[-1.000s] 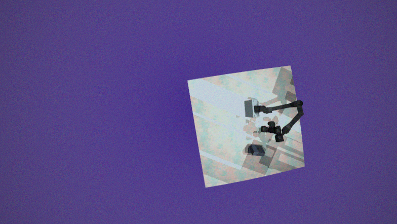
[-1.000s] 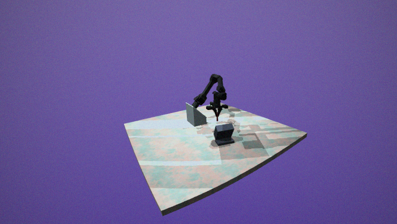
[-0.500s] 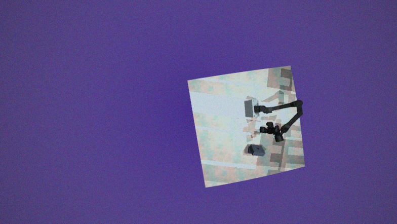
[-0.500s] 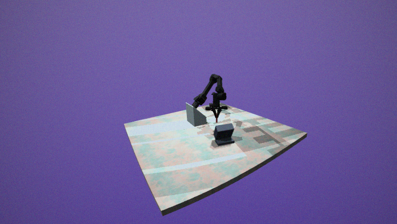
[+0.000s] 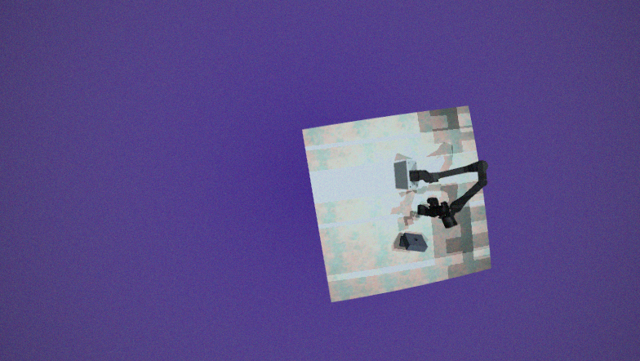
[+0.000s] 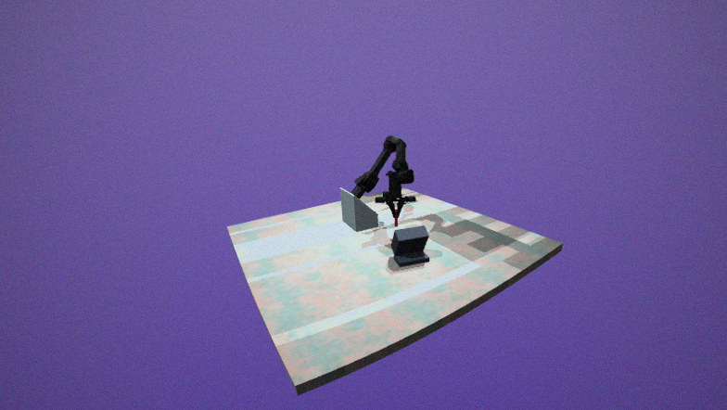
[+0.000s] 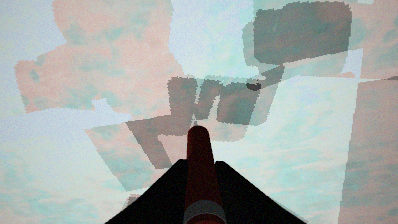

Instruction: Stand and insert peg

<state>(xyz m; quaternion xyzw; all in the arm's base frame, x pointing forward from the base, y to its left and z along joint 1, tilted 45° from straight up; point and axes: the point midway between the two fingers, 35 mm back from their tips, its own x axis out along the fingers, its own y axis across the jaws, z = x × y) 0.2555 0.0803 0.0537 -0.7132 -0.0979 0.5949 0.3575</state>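
Now: gripper tip 200 mm short of the sloped grey panel, 60 mm to the left of it and 20 mm above it. Round my gripper tip: red peg: 20 mm above.
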